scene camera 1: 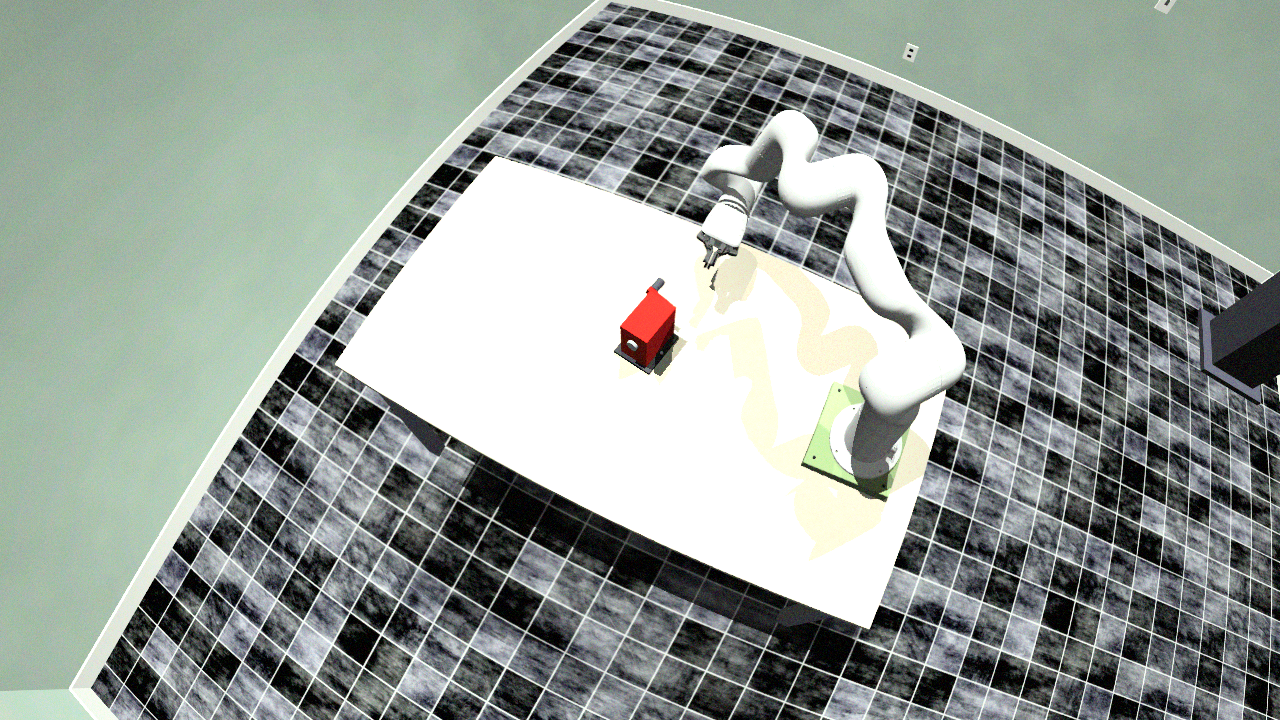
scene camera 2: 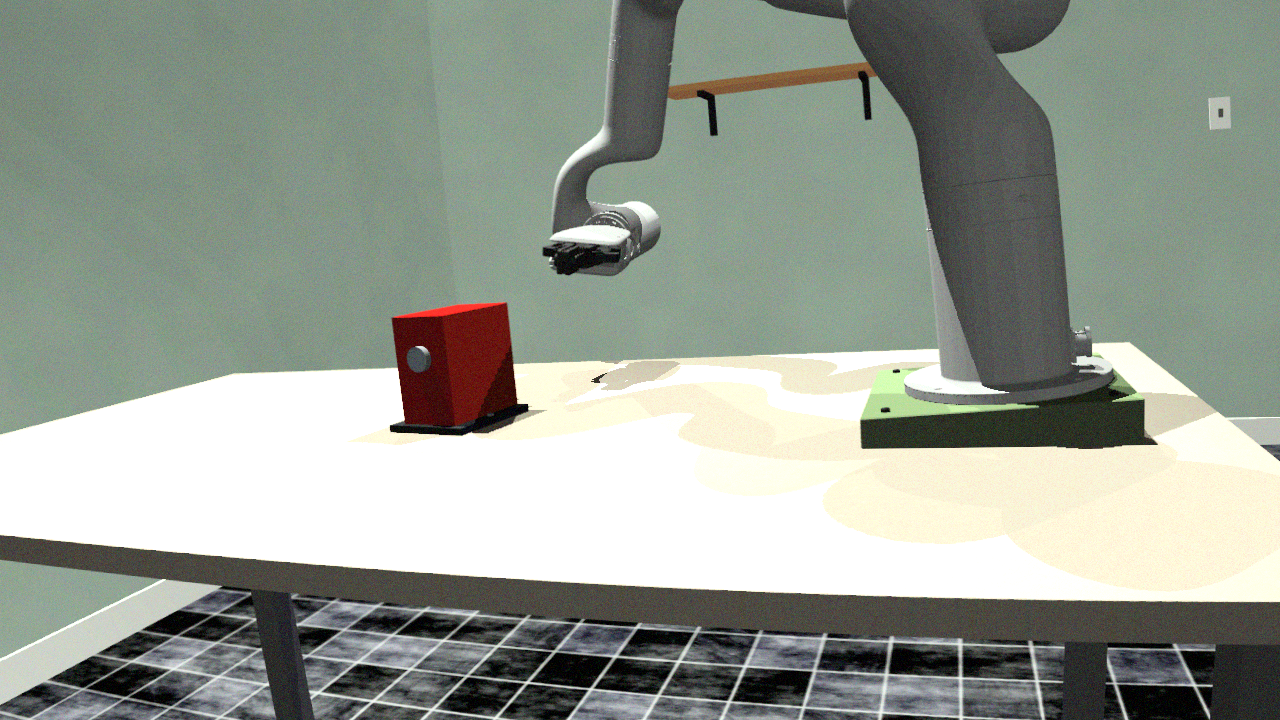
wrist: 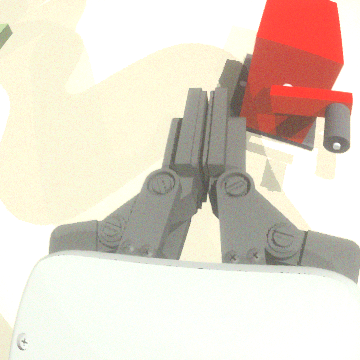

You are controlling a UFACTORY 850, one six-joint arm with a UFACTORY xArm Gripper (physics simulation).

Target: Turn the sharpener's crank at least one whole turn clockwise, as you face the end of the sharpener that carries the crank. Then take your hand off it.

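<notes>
The red sharpener (scene camera 1: 648,327) (scene camera 2: 478,367) (wrist: 300,47) stands upright on its dark base plate on the table. Its crank is on the end facing away from scene camera 2. In the wrist view the red crank arm (wrist: 305,100) points to the right, and the dark grey handle (wrist: 337,127) sticks out from its right end; the handle (scene camera 1: 657,284) also shows in scene camera 1. My gripper (scene camera 1: 708,265) (scene camera 2: 562,261) (wrist: 211,110) is shut and empty. It hangs above the table, apart from the crank, to the left of it in the wrist view. In scene camera 2 the crank is hidden behind the body.
The white table (scene camera 1: 554,429) (scene camera 2: 537,510) carries the sharpener and the arm's green base plate (scene camera 1: 827,438) (scene camera 2: 993,425). A round grey knob (scene camera 1: 631,344) (scene camera 2: 418,359) sits on the sharpener's other end. A wooden shelf (scene camera 2: 778,80) is on the wall behind.
</notes>
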